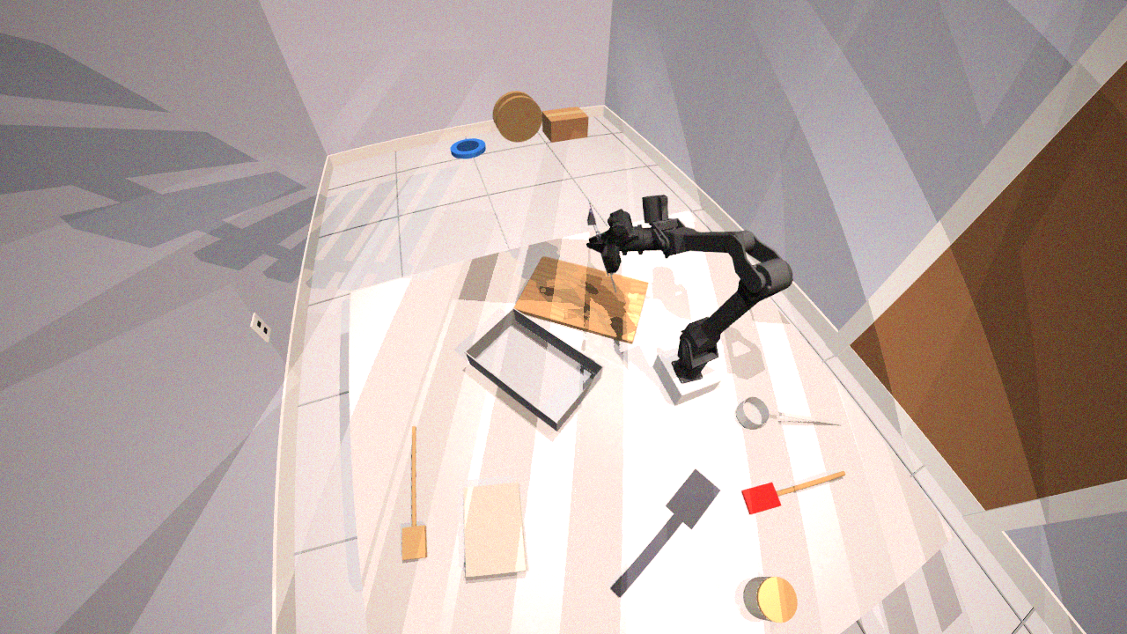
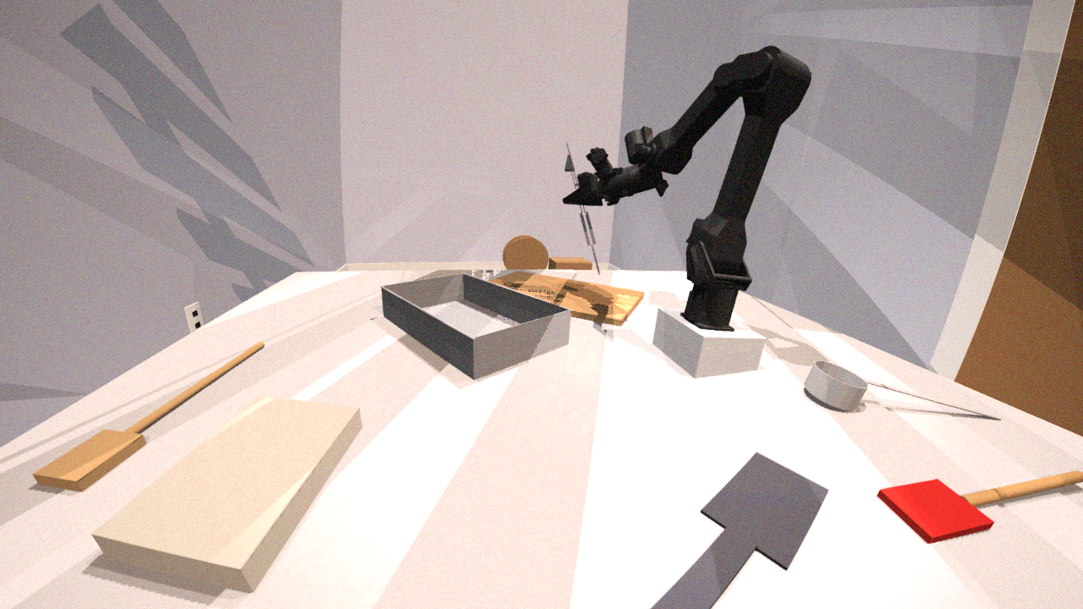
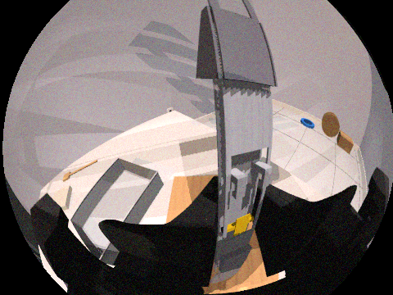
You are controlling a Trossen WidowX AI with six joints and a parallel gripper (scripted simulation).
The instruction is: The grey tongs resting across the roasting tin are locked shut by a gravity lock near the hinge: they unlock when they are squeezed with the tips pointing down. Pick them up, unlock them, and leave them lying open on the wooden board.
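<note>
Now: the wooden board 21 cm below my gripper tip. The rest, counted from my gripper tip: dark spatula (67 cm to the left, 22 cm below); grey roasting tin (21 cm to the left, 20 cm ahead, 19 cm below); pale block (57 cm to the left, 37 cm ahead, 21 cm below).
</note>
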